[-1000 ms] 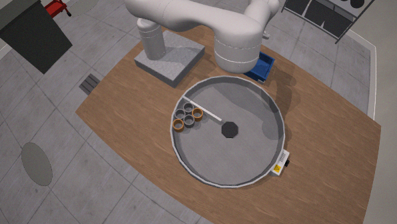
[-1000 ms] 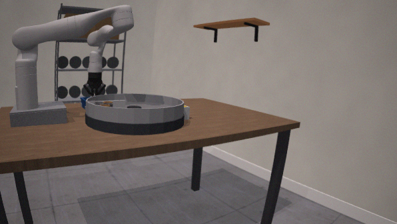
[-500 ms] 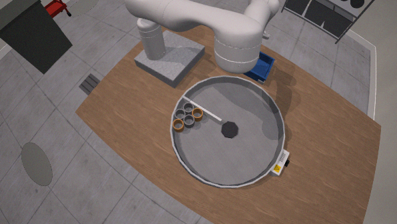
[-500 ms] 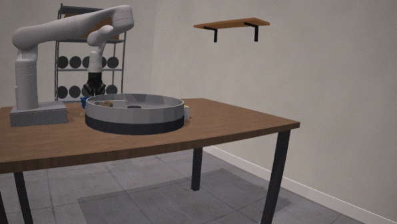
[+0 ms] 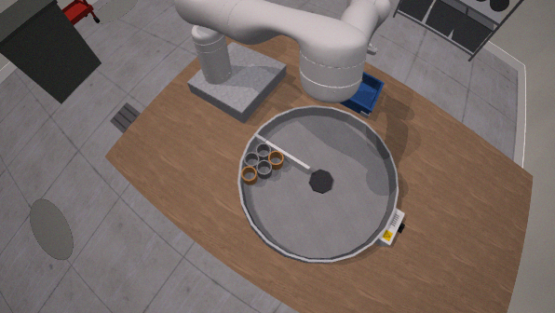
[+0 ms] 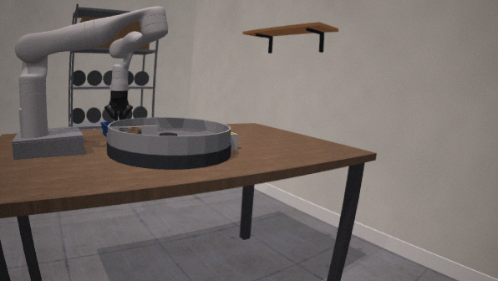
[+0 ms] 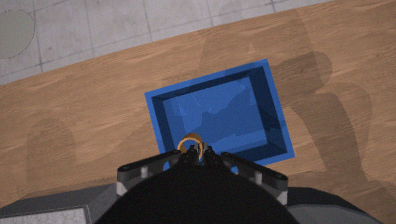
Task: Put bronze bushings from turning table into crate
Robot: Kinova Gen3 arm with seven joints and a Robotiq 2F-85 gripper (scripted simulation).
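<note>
The blue crate lies 40 mm to the left of my hand, 30 mm below it and 30 mm ahead of it. Round my hand: grey turning table (320 mm to the right, 140 mm ahead).
</note>
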